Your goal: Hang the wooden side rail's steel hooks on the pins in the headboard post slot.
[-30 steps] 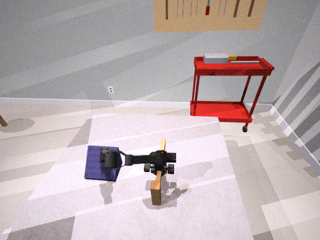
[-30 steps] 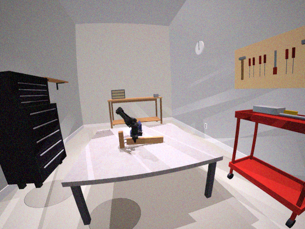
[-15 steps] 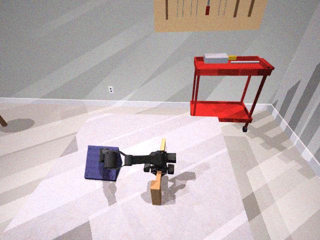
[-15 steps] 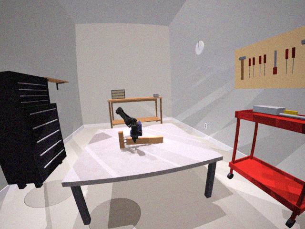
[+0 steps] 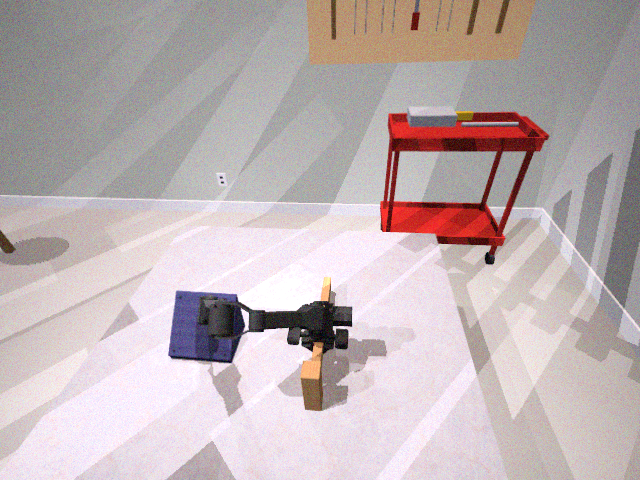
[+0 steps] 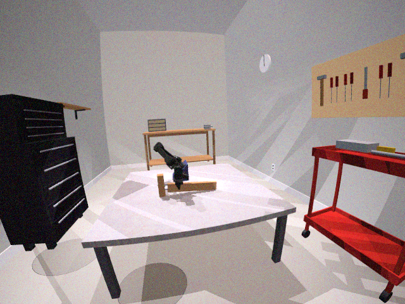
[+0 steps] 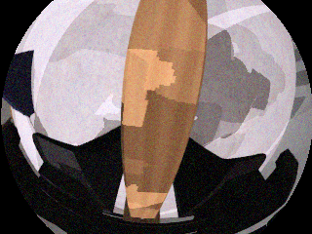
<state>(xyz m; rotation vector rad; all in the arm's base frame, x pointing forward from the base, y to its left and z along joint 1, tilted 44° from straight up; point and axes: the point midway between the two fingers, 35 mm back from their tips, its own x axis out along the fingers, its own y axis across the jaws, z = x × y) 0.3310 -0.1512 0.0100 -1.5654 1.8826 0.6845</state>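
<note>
Now: the headboard post 140 mm to the right of my gripper tip, 40 mm above it and 20 mm behind it.
</note>
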